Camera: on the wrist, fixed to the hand. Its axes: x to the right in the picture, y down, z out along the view.
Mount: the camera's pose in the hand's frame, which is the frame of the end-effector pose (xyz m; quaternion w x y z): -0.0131 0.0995 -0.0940 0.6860 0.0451 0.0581 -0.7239
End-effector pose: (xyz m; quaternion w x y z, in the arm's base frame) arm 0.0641 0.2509 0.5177 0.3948 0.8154 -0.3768 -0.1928
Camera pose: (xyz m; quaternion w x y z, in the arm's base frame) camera 0.0672 0.2676 0.6542 0.1164 0.8612 0.3460 -0.3537
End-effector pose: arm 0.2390 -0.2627 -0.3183 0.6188 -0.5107 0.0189 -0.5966
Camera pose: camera 0.2473 -0.3333 -0.4360 0.0146 -0.3014 -0.3477 -0.8877
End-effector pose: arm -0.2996 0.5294 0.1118 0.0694 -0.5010 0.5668 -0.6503
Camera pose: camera -0.4094 0.5662 0.0376 0.4335 0.7131 -0.0009 0.5510
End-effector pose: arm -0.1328 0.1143 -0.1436 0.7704 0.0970 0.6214 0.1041
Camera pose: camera -0.2314 0.2080 -0.1232 0.5634 -0.3546 0.5460 -0.5087
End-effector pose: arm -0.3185 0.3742 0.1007 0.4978 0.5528 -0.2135 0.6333
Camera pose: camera -0.4520 0.4051 0.0886 0.7874 0.5194 0.3112 0.1158
